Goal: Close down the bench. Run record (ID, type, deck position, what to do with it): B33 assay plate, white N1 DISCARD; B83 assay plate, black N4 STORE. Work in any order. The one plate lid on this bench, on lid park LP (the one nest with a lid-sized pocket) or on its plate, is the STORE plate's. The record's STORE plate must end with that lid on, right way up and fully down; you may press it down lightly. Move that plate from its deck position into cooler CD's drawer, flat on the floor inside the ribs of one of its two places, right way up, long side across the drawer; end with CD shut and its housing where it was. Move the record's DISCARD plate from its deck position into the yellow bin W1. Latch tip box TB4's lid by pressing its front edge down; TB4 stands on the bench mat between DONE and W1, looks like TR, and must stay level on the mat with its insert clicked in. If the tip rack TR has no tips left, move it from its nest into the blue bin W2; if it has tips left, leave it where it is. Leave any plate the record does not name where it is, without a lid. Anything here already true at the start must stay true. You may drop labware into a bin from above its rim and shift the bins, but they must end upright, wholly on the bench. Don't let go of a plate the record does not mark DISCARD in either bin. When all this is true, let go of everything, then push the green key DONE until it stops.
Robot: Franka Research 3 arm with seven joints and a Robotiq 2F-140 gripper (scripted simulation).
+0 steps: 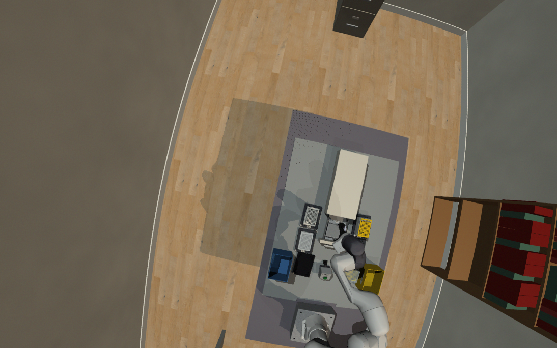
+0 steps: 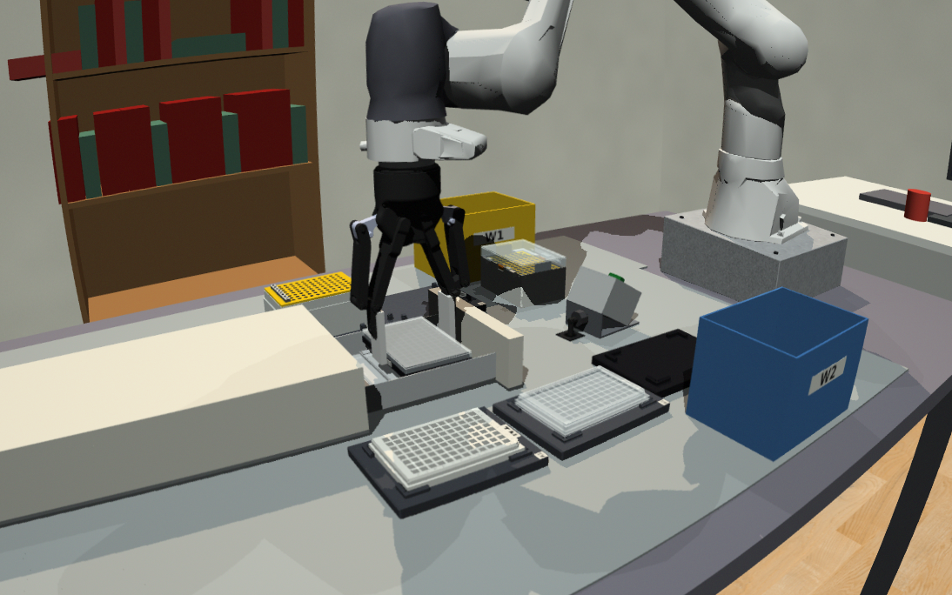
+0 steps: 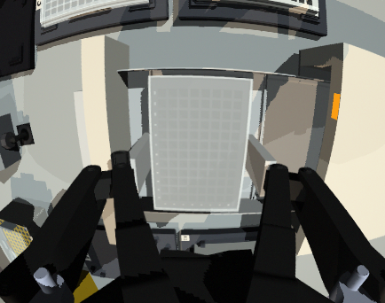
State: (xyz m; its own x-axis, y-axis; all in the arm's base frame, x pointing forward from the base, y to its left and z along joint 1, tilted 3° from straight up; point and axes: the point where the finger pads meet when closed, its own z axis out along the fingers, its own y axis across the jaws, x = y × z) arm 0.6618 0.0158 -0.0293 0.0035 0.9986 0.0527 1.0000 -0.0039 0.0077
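The clear plate lid is 10 mm below my hand. Round my hand: cooler CD 170 mm ahead, 30 mm below; then black plate 20 mm below; then cooler drawer 40 mm ahead, 30 mm below.
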